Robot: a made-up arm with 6 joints.
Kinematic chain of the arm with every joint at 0, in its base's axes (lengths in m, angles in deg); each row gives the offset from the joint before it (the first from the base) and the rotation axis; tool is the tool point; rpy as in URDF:
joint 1: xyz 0 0 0.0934 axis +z
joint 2: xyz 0 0 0 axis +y
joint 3: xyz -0.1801 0 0.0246 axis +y
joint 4: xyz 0.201 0 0.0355 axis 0.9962 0 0.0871
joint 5: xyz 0 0 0 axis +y
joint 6: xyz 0.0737 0 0.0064 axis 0.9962 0 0.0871
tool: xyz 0 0 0 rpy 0 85 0
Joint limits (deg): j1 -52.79..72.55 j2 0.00..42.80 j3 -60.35..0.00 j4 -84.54..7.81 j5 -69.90..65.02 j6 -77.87..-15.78
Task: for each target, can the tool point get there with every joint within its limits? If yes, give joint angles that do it. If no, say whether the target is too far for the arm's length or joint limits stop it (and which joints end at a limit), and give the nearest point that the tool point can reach.
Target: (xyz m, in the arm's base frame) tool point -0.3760 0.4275 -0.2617
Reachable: no: too far | nearest point -0.0225 0.1104 0.0970 | short by 0.595 m
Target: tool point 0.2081 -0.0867 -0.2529
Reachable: no: joint limits stop it (at a limit: joint 2, joint 3) | nearest point 0.0799 -0.0333 0.0558 | short by 0.339 m
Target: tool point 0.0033 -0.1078 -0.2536
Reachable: no: joint limits stop it (at a limit: joint 1, joint 2, joint 3) | nearest point 0.0280 -0.0569 0.0506 | short by 0.309 m
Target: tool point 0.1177 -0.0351 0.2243
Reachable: yes | joints -17.76 24.77 -21.72 -23.06 -4.99 -32.09
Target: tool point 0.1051 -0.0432 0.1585
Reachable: yes | joints -19.40 18.73 -8.69 -31.71 8.68 -48.84
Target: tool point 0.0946 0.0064 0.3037
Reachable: yes | joints -15.29 28.07 -31.96 -32.86 -50.85 -49.92
